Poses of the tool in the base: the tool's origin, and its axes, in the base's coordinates. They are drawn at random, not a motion.
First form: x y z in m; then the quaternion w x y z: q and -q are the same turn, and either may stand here.
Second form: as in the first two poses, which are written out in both.
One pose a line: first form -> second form
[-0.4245, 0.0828, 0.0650, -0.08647, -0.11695, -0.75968, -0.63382] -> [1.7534, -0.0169, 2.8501, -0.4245, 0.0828, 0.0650]
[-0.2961, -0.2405, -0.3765, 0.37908, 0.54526, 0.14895, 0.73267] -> [1.0516, -0.7561, 1.7337, -0.2961, -0.2405, -0.3765]
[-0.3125, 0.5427, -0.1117, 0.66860, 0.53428, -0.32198, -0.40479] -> [1.3472, 0.0020, -1.0872, -0.3125, 0.5427, -0.1117]
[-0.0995, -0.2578, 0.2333, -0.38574, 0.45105, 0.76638, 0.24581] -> [3.0921, -0.9493, 2.1031, -0.0995, -0.2578, 0.2333]
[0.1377, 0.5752, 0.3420, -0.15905, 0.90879, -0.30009, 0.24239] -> [-2.6602, -0.3523, -0.7252, 0.1377, 0.5752, 0.3420]
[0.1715, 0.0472, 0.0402, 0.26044, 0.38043, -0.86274, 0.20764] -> [-2.9386, -0.6528, -2.3799, 0.1715, 0.0472, 0.0402]
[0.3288, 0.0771, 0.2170, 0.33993, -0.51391, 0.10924, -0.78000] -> [-0.8595, -0.8146, -1.9292, 0.3288, 0.0771, 0.2170]
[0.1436, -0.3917, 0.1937, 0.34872, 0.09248, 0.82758, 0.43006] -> [2.0331, 0.5209, 2.5921, 0.1436, -0.3917, 0.1937]
